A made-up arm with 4 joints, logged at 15 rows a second.
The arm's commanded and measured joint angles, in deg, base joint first. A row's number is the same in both.
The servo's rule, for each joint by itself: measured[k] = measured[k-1] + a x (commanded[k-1-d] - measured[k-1]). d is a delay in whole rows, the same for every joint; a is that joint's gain. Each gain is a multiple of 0.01, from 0.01 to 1. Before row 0 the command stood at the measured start. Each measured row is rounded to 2 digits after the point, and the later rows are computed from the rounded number. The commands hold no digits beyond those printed.
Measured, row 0:
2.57 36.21 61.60 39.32
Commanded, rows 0 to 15:
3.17 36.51 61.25 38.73
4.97 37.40 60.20 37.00
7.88 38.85 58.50 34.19
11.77 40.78 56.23 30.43
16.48 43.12 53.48 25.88
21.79 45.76 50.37 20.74
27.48 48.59 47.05 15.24
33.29 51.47 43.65 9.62
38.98 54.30 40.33 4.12
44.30 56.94 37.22 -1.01
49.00 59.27 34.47 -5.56
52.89 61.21 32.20 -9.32
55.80 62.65 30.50 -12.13
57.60 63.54 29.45 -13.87
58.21 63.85 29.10 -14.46
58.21 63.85 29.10 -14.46
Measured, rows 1 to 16:
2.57 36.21 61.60 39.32
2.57 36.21 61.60 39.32
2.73 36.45 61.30 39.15
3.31 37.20 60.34 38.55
4.50 38.50 58.74 37.33
6.39 40.30 56.56 35.40
9.01 42.53 53.88 32.73
12.33 45.08 50.83 29.37
16.27 47.85 47.54 25.41
20.70 50.71 44.16 20.99
25.45 53.55 40.83 16.27
30.35 56.23 37.69 11.43
35.20 58.63 34.89 6.67
39.80 60.67 32.55 2.19
43.96 62.23 30.77 -1.82
47.51 63.26 29.62 -5.19
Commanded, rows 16 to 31:
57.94 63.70 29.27 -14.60
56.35 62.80 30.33 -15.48
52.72 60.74 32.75 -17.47
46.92 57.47 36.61 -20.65
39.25 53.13 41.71 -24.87
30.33 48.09 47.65 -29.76
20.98 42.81 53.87 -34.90
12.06 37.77 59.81 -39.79
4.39 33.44 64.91 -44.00
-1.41 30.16 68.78 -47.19
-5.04 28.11 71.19 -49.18
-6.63 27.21 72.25 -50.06
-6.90 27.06 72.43 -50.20
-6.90 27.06 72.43 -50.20
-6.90 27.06 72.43 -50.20
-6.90 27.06 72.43 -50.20
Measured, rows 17 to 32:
50.29 63.73 29.17 -7.79
52.35 63.82 29.11 -9.66
53.80 63.73 29.25 -11.04
54.46 63.00 30.19 -12.28
54.01 61.21 32.42 -13.73
52.17 58.26 36.07 -15.67
48.81 54.21 40.98 -18.25
44.01 49.38 46.78 -21.47
38.02 44.19 52.95 -25.23
31.27 39.12 58.92 -29.31
24.28 34.63 64.13 -33.42
17.60 31.10 68.18 -37.28
11.71 28.74 70.80 -40.61
6.94 27.53 72.06 -43.26
3.34 27.16 72.38 -45.20
0.68 27.08 72.42 -46.60

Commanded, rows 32 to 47:
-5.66 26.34 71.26 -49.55
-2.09 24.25 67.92 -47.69
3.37 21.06 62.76 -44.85
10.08 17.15 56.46 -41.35
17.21 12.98 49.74 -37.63
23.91 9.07 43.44 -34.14
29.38 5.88 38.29 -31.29
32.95 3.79 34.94 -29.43
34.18 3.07 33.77 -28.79
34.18 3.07 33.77 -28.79
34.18 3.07 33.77 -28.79
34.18 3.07 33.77 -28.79
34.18 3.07 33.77 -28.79
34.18 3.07 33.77 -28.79
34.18 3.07 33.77 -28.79
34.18 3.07 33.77 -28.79
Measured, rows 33 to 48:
-1.29 27.06 72.43 -47.61
-2.75 27.06 72.43 -48.34
-3.51 26.49 71.41 -48.68
-3.14 24.72 68.37 -48.40
-1.45 21.83 63.49 -47.41
1.55 18.13 57.37 -45.71
5.62 14.06 50.73 -43.45
10.38 10.12 44.39 -40.84
15.32 6.77 39.08 -38.17
19.90 4.42 35.48 -35.72
23.61 3.35 33.99 -33.78
26.36 3.13 33.80 -32.38
28.39 3.08 33.77 -31.37
29.90 3.07 33.77 -30.65
31.01 3.07 33.77 -30.13
31.83 3.07 33.77 -29.75

